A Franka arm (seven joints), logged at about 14 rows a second.
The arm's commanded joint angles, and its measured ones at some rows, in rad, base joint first. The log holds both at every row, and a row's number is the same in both.
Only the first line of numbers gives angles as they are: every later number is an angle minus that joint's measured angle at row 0.
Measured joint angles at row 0:
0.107 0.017 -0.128 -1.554 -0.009 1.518 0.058
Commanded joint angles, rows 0 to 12:
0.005 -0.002 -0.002 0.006 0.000 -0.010 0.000
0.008 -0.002 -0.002 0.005 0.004 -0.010 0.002
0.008 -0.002 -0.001 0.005 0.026 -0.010 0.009
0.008 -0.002 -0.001 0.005 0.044 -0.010 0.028
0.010 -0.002 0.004 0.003 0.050 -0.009 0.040
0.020 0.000 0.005 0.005 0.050 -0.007 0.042
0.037 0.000 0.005 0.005 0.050 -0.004 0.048
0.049 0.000 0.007 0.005 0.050 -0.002 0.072
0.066 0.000 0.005 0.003 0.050 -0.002 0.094
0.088 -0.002 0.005 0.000 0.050 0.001 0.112
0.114 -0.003 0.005 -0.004 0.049 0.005 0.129
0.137 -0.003 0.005 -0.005 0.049 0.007 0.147
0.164 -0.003 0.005 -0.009 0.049 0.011 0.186
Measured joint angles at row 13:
0.119 0.000 0.010 -0.003 0.035 0.000 0.119
